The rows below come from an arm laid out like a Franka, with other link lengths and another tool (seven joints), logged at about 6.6 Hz.
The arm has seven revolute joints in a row. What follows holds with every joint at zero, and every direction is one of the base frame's. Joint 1 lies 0.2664 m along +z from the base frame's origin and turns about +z. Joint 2 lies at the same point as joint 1 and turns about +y. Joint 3 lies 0.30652 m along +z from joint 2 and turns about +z. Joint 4 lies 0.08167 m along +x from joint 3 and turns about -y. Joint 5 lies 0.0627 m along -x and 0.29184 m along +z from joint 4 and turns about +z. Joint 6 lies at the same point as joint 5 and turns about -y. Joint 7 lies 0.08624 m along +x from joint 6 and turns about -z. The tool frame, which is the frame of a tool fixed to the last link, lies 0.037 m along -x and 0.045 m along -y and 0.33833 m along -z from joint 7; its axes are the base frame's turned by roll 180, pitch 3.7 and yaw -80.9 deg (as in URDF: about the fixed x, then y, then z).
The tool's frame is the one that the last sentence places.
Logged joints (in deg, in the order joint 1, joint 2, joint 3, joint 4, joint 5, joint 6, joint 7), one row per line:
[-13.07, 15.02, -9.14, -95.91, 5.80, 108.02, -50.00]
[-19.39, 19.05, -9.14, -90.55, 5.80, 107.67, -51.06]
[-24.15, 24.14, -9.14, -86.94, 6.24, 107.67, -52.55]
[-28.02, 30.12, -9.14, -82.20, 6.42, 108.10, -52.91]
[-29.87, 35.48, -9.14, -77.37, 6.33, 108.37, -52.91]
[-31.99, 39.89, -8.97, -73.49, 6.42, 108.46, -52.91]
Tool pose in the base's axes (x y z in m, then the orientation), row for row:
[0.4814, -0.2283, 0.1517, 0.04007, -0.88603, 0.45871, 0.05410]
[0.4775, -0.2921, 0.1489, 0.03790, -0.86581, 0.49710, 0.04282]
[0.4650, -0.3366, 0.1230, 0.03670, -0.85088, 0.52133, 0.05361]
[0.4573, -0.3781, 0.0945, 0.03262, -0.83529, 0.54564, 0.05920]
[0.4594, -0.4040, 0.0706, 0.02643, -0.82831, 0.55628, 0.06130]
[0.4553, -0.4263, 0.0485, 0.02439, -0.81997, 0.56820, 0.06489]
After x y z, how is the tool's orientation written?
As a quaternion, w x y z.
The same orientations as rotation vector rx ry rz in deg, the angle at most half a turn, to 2 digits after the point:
[-155.54, 80.53, 9.50]
[-152.19, 87.38, 7.53]
[-149.68, 91.71, 9.43]
[-147.31, 96.23, 10.44]
[-146.64, 98.48, 10.85]
[-145.35, 100.72, 11.50]

